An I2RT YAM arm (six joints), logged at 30 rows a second.
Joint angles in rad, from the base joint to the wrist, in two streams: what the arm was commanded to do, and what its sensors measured. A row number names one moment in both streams.
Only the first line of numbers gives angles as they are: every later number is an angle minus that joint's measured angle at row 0.
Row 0, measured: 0.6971 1.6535 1.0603 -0.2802 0.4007 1.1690
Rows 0 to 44, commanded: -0.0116 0.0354 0.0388 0.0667 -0.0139 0.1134; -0.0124 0.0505 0.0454 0.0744 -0.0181 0.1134; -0.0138 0.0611 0.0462 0.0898 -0.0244 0.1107; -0.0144 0.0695 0.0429 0.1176 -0.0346 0.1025; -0.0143 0.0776 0.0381 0.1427 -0.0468 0.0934; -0.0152 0.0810 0.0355 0.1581 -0.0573 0.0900; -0.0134 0.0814 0.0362 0.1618 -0.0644 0.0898; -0.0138 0.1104 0.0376 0.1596 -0.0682 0.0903; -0.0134 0.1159 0.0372 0.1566 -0.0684 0.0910; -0.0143 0.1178 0.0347 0.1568 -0.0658 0.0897; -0.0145 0.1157 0.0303 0.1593 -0.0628 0.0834; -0.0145 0.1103 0.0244 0.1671 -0.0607 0.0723; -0.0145 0.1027 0.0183 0.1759 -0.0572 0.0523; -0.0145 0.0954 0.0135 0.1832 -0.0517 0.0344; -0.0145 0.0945 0.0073 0.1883 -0.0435 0.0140; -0.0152 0.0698 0.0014 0.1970 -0.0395 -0.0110; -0.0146 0.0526 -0.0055 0.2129 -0.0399 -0.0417; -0.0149 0.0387 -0.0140 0.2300 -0.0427 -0.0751; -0.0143 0.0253 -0.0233 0.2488 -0.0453 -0.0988; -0.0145 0.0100 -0.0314 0.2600 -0.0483 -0.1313; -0.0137 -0.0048 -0.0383 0.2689 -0.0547 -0.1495; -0.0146 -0.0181 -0.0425 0.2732 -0.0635 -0.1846; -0.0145 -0.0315 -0.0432 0.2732 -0.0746 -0.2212; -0.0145 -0.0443 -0.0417 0.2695 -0.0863 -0.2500; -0.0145 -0.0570 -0.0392 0.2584 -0.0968 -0.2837; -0.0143 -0.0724 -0.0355 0.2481 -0.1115 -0.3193; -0.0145 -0.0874 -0.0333 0.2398 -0.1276 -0.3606; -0.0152 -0.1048 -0.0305 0.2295 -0.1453 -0.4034; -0.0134 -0.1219 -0.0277 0.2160 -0.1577 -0.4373; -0.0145 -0.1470 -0.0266 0.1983 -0.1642 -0.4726; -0.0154 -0.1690 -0.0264 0.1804 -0.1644 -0.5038; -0.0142 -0.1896 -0.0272 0.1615 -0.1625 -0.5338; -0.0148 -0.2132 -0.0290 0.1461 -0.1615 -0.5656; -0.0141 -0.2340 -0.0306 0.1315 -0.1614 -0.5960; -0.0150 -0.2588 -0.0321 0.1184 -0.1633 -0.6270; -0.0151 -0.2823 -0.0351 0.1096 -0.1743 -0.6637; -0.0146 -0.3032 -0.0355 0.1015 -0.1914 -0.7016; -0.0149 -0.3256 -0.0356 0.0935 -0.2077 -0.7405; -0.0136 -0.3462 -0.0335 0.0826 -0.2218 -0.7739; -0.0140 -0.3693 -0.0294 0.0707 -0.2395 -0.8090; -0.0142 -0.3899 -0.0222 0.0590 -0.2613 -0.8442; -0.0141 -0.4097 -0.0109 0.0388 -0.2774 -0.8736; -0.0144 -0.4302 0.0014 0.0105 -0.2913 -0.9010; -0.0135 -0.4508 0.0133 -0.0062 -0.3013 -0.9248; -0.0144 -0.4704 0.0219 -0.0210 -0.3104 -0.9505
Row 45, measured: -0.0122 -0.3922 -0.0408 0.0362 -0.2449 -0.7816
